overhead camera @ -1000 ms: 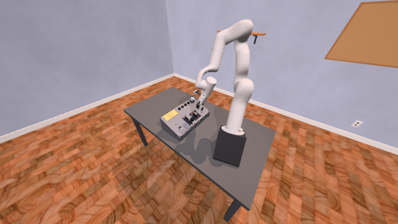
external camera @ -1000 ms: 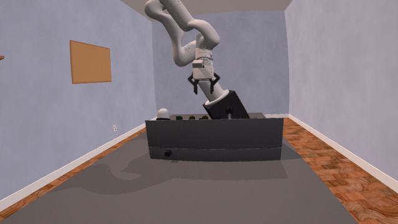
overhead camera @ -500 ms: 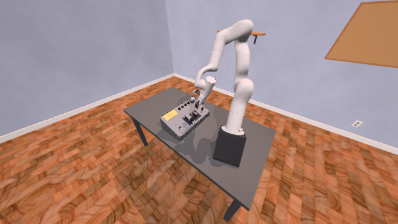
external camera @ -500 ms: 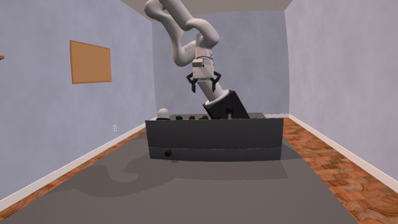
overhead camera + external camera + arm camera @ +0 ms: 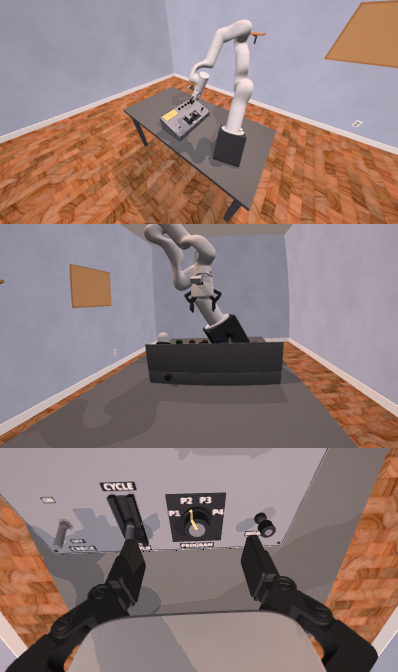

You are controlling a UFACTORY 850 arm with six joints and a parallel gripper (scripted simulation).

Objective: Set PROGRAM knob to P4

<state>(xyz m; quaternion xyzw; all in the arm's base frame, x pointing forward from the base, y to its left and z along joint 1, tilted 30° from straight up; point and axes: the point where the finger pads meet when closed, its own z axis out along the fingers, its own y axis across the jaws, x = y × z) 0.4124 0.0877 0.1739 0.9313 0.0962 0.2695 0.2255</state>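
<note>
Now: hand 190 mm above the grey console, 50 mm to the right of it and 10 mm short of it. Also, from my hand: mode knob (160 mm below, 130 mm to the right, 10 mm behind); then black ball-ended lever (150 mm below, 110 mm to the left, 50 mm behind); then check toggle (230 mm to the left, 170 mm below, 30 mm behind).
</note>
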